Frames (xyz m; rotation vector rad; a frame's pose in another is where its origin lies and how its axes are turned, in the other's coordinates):
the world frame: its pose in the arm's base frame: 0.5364 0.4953 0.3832 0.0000 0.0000 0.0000
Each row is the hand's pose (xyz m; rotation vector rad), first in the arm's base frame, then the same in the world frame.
Working: the arm's base frame: its pose in the world frame: -0.5364 -0.4953 -0.3832 0.0000 0.0000 0.0000

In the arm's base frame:
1: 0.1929 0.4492 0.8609 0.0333 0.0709 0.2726
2: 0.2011 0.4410 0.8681 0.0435 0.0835 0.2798
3: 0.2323 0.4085 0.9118 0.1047 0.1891 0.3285
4: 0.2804 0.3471 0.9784 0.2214 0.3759 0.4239
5: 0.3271 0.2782 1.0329 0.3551 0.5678 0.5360
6: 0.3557 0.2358 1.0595 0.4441 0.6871 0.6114
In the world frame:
1: -0.3435 -0.0461 0.4777 0.0333 0.0709 0.2726
2: -0.3353 -0.0543 0.4849 0.0435 0.0835 0.2798
3: -0.3041 -0.0868 0.5286 0.1047 0.1891 0.3285
4: -0.2560 -0.1482 0.5952 0.2214 0.3759 0.4239
5: -0.2093 -0.2171 0.6497 0.3551 0.5678 0.5360
6: -0.1807 -0.2595 0.6763 0.4441 0.6871 0.6114

